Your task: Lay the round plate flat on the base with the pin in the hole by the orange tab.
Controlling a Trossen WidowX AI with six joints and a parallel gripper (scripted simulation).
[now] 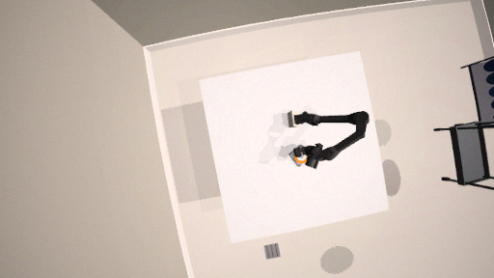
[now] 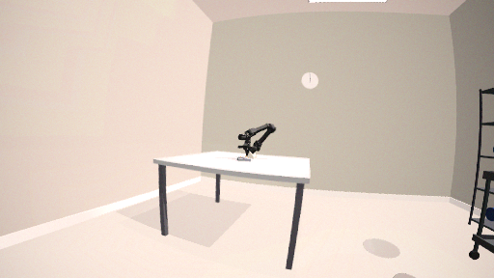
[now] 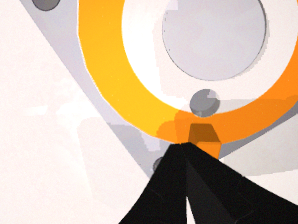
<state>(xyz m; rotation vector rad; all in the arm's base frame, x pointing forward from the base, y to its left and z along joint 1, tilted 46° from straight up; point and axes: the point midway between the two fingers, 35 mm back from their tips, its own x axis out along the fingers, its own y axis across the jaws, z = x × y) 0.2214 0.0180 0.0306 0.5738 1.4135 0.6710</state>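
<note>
The orange round plate is 3 cm ahead of my gripper tip, 1 cm to the right of it and 1 cm below it. The rest, counted from my gripper tip: grey square base (5 cm ahead, 2 cm below, 1 cm to the right).
</note>
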